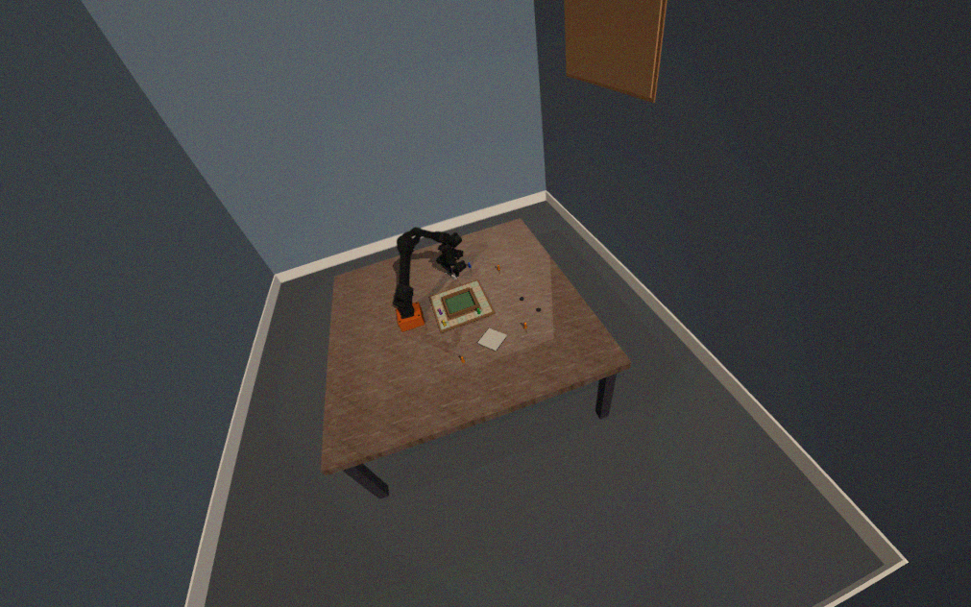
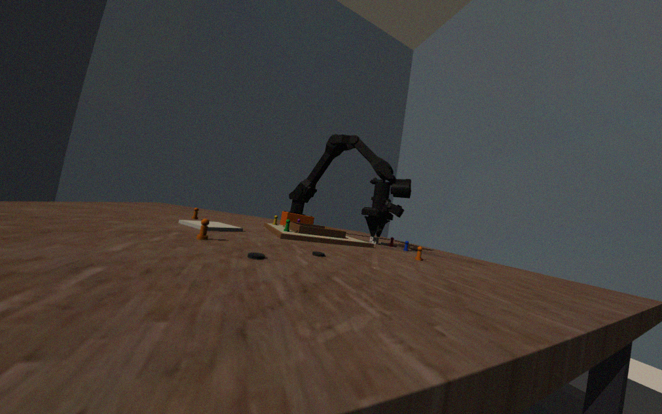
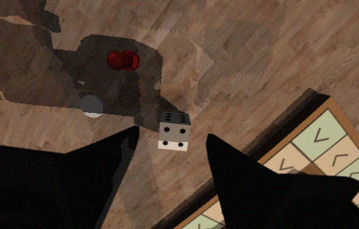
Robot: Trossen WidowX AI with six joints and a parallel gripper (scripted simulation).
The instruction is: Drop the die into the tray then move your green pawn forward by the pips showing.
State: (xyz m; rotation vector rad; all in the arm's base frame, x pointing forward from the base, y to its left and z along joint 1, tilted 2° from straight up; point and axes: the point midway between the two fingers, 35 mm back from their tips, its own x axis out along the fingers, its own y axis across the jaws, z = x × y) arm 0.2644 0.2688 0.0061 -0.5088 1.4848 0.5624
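Now: the white die 10 mm below my gripper tip. From my gripper tip the other things lie so: purple pawn (280 mm to the right, 100 mm behind); then green pawn (340 mm to the right, 90 mm ahead); then red pawn (70 mm to the left, 10 mm below, 10 mm ahead).
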